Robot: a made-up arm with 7 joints.
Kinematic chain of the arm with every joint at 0, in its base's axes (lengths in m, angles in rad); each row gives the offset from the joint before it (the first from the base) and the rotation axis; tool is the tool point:
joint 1: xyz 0 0 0.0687 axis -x
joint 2: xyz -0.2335 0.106 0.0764 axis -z
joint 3: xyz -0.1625 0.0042 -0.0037 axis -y
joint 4: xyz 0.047 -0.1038 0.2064 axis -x
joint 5: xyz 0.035 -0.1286 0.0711 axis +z
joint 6: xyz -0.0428 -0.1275 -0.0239 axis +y
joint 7: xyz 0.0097 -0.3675 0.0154 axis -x
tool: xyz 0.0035 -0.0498 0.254
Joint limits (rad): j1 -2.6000..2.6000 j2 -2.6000..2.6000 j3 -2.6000..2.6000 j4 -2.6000..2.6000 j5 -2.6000..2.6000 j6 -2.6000..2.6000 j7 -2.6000..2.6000
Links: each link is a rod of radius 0.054 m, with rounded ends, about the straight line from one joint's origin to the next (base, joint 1, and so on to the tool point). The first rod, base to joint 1, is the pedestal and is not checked.
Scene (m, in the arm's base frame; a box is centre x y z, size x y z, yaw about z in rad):
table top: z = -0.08
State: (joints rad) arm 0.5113 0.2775 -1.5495 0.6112 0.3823 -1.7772 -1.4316
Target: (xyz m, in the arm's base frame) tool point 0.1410 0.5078 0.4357
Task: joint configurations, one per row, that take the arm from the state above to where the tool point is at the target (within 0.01 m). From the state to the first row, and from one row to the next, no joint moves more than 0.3 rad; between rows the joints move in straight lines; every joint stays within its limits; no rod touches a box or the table.
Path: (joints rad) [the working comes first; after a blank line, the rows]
Joints at the target: -0.4504 -0.9739 -0.3902 0.8788 1.4719 -1.9856 -2.4035
Straight joint move there: touches the table top.

1: 0.4819 0.0516 -1.2677 0.6559 0.4627 -1.8414 -1.4403
2: 0.4524 -0.1743 -0.9859 0.7005 0.5430 -1.9056 -1.4490
3: 0.4230 -0.4002 -0.7040 0.7452 0.6234 -1.9697 -1.4577
4: 0.3936 -0.6261 -0.4222 0.7899 0.7038 -2.0339 -1.4664
5: 0.3641 -0.8520 -0.1404 0.8345 0.7841 -2.0981 -1.4751
6: 0.1605 -0.8825 -0.2028 0.8456 0.9561 -2.0700 -1.7072
7: -0.0431 -0.9130 -0.2653 0.8567 1.1280 -2.0418 -1.9393
8: -0.2468 -0.9434 -0.3277 0.8678 1.2999 -2.0137 -2.1714
9: -0.4504 -0.9739 -0.3902 0.8788 1.4719 -1.9856 -2.4035

